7 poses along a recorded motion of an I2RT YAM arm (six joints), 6.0 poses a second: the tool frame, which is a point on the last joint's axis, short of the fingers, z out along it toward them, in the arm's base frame.
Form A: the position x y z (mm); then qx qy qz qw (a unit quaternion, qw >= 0).
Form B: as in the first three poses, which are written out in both.
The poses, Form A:
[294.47 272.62 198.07 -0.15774 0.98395 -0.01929 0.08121]
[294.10 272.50 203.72 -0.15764 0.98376 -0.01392 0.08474]
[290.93 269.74 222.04 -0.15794 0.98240 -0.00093 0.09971]
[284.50 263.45 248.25 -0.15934 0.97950 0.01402 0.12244]
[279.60 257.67 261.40 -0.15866 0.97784 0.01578 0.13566]
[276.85 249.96 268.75 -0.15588 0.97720 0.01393 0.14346]
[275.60 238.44 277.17 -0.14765 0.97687 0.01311 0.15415]
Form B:
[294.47 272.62 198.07 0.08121 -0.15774 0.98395 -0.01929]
[294.10 272.50 203.72 0.08474 -0.15764 0.98376 -0.01392]
[290.93 269.74 222.04 0.09971 -0.15794 0.98240 -0.00093]
[284.50 263.45 248.25 0.12244 -0.15934 0.97950 0.01402]
[279.60 257.67 261.40 0.13566 -0.15866 0.97784 0.01578]
[276.85 249.96 268.75 0.14346 -0.15588 0.97720 0.01393]
[275.60 238.44 277.17 0.15415 -0.14765 0.97687 0.01311]

